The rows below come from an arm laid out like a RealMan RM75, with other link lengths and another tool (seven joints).
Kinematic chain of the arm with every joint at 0, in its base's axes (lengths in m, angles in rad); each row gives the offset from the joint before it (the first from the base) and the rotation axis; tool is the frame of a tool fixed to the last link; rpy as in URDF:
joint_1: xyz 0 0 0.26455 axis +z
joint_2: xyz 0 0 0 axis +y
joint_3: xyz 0 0 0.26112 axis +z
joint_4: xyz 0 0 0 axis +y
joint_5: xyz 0 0 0.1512 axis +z
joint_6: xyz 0 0 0 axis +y
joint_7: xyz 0 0 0.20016 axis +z
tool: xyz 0.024 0.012 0.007 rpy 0.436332 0 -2.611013
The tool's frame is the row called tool.
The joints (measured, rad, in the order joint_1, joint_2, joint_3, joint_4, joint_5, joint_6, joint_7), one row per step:
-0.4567, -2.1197, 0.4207, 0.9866, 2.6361, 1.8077, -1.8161
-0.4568, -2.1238, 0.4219, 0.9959, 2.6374, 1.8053, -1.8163
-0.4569, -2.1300, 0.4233, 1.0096, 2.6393, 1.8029, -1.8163
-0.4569, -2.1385, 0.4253, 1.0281, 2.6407, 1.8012, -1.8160
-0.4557, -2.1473, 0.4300, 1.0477, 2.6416, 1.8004, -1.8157
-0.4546, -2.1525, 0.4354, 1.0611, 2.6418, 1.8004, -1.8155
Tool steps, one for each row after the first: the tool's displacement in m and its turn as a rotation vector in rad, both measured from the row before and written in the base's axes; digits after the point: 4 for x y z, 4 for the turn. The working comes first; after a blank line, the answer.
Tool pose at each row, in the base's axes (x y z in m, rotation vector in rad; the steps are taken from these numbers as rounded here):
-0.2713, 0.2512, -0.0187, -0.5978, 2.9317, -0.3819
-0.2712, 0.2519, -0.0189, -0.5951, 2.9386, -0.3755
-0.2709, 0.2527, -0.0193, -0.5905, 2.9479, -0.3670
-0.2700, 0.2537, -0.0198, -0.5825, 2.9589, -0.3567
-0.2691, 0.2541, -0.0205, -0.5734, 2.9708, -0.3490
-0.2685, 0.2543, -0.0209, -0.5659, 2.9801, -0.3458

0.0001, 0.0007, -0.0002, 0.0038, 0.0059, -0.0030
0.0003, 0.0008, -0.0004, 0.0050, 0.0077, -0.0047
0.0009, 0.0010, -0.0005, 0.0063, 0.0085, -0.0071
0.0009, 0.0004, -0.0007, 0.0045, 0.0091, -0.0081
0.0006, 0.0002, -0.0004, 0.0016, 0.0070, -0.0066

